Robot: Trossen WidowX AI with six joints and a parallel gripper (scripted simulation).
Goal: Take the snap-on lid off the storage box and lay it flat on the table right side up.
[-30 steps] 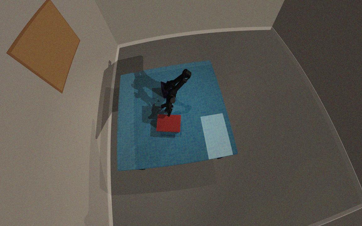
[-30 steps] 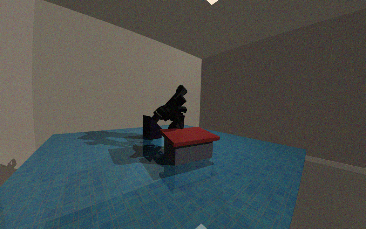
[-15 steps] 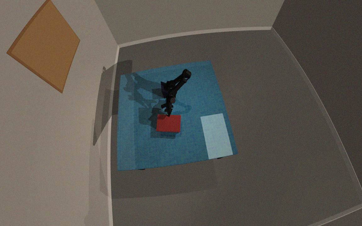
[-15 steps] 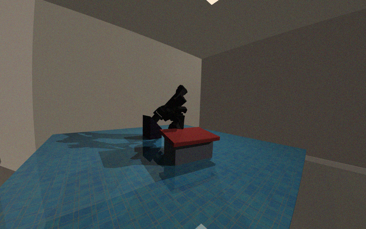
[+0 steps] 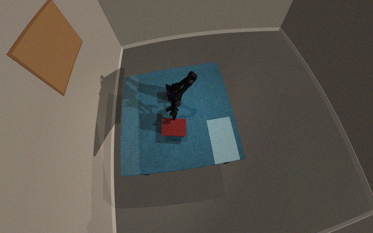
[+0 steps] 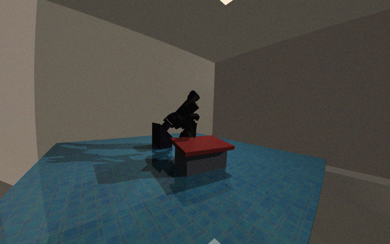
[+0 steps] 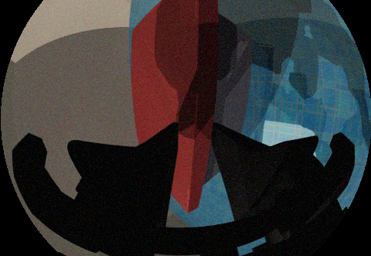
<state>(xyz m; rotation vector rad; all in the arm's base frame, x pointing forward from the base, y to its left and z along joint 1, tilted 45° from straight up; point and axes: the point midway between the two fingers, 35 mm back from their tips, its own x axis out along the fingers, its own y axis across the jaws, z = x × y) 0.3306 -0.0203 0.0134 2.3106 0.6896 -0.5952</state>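
My gripper tip is 7 cm short of the red lid and 2 cm to the left of it. Round my gripper tip: storage box: 7 cm ahead, 6 cm below, 2 cm to the right.
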